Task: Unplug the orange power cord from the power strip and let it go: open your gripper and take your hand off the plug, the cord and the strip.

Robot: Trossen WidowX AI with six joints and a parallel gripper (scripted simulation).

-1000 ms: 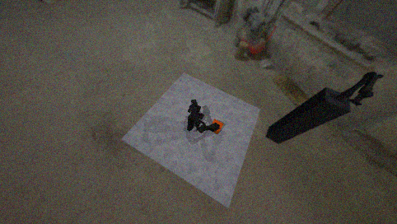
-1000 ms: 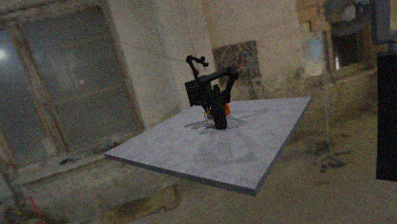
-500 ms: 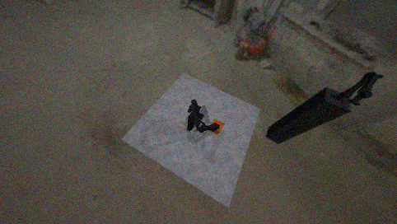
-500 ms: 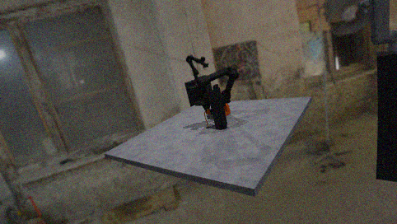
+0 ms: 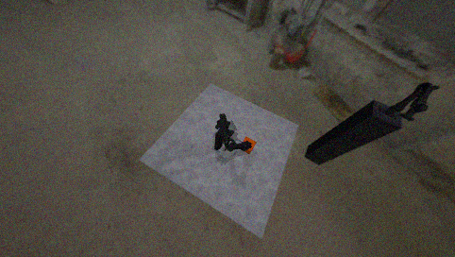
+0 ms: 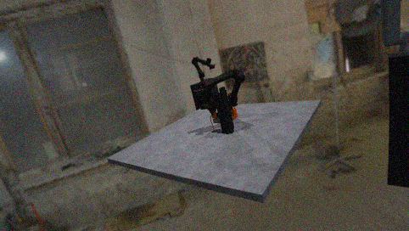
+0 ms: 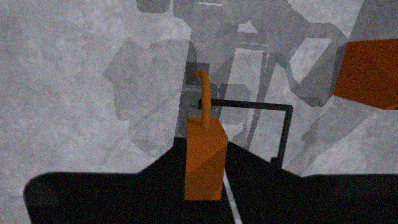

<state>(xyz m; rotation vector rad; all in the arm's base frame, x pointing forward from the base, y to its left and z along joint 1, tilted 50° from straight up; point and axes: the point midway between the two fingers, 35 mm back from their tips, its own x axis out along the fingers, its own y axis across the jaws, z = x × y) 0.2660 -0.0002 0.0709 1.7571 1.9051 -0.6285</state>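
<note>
My gripper tip is now 30 mm to the right of the orange plug.
</note>
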